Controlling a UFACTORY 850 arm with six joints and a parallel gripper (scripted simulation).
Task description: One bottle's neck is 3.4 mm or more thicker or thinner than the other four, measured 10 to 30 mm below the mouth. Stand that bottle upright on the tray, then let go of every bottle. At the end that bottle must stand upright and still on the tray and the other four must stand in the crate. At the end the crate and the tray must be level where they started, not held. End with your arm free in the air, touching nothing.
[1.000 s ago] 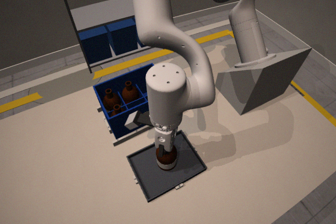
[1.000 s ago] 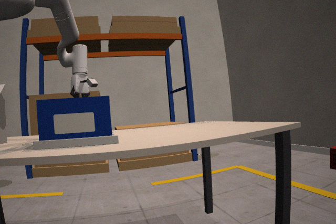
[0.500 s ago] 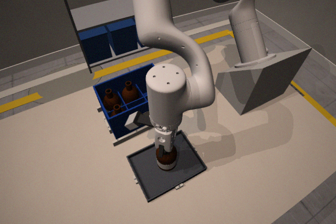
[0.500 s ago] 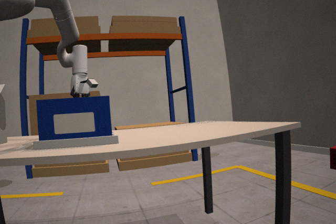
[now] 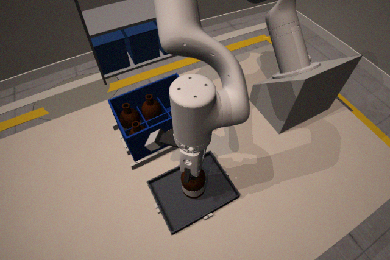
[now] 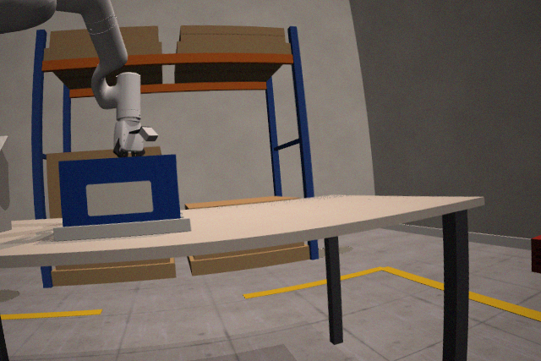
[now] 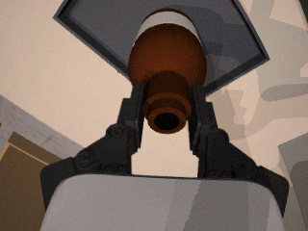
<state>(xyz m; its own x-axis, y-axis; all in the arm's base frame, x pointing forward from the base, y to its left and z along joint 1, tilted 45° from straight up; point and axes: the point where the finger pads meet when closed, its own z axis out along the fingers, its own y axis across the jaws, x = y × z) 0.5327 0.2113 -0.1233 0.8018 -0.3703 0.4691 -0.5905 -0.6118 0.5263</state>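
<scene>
Now: the brown bottle 70 mm below my hand. Also, from my hand: dark grey tray 160 mm below; then crate 270 mm to the right, 90 mm below, 30 mm ahead.
</scene>
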